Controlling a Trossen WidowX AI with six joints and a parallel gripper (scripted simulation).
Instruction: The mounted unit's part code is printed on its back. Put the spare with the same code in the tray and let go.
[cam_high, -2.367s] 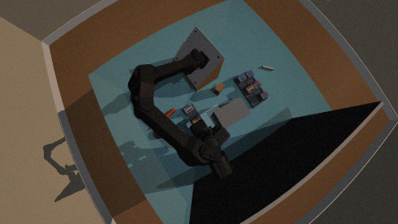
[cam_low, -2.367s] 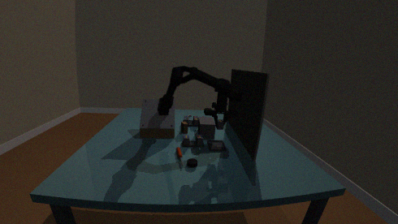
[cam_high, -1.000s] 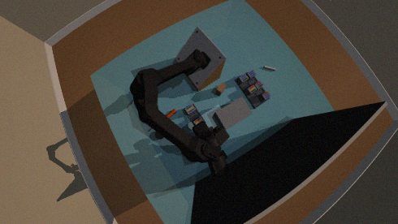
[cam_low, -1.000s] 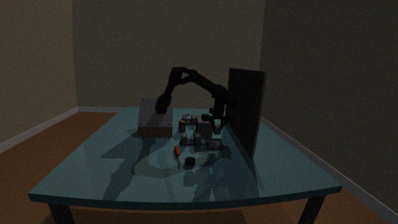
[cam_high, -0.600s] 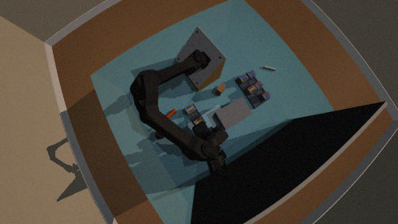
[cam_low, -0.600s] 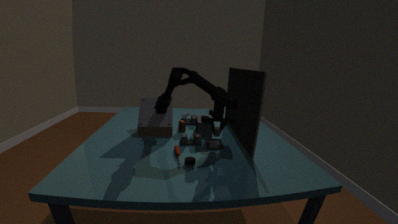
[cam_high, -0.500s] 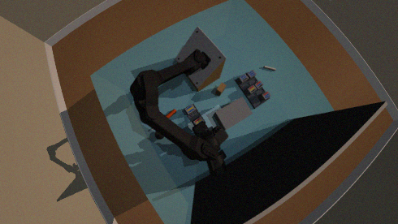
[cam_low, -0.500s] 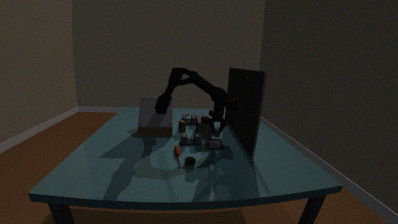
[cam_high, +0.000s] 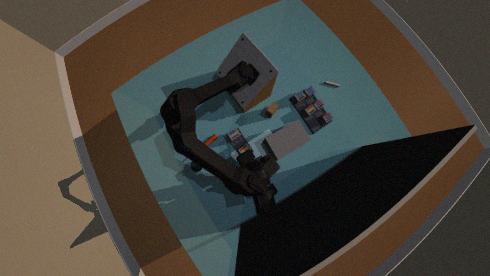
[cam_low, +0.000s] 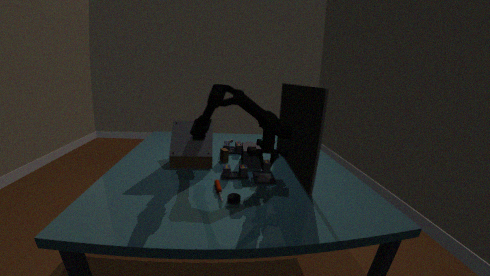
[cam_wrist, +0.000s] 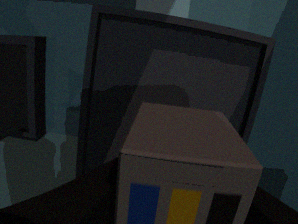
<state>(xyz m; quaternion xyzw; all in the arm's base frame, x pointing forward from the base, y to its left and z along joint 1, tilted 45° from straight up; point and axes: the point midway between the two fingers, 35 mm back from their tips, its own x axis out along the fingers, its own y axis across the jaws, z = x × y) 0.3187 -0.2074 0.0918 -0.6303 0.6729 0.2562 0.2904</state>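
The dark-rimmed tray lies 50 mm below my gripper tip and 10 mm behind it. Round my gripper tip: spare unit 20 mm above; then black tape roll 190 mm to the right, 180 mm behind, 40 mm below; then brown cardboard box 230 mm to the left, 180 mm behind, 20 mm below.
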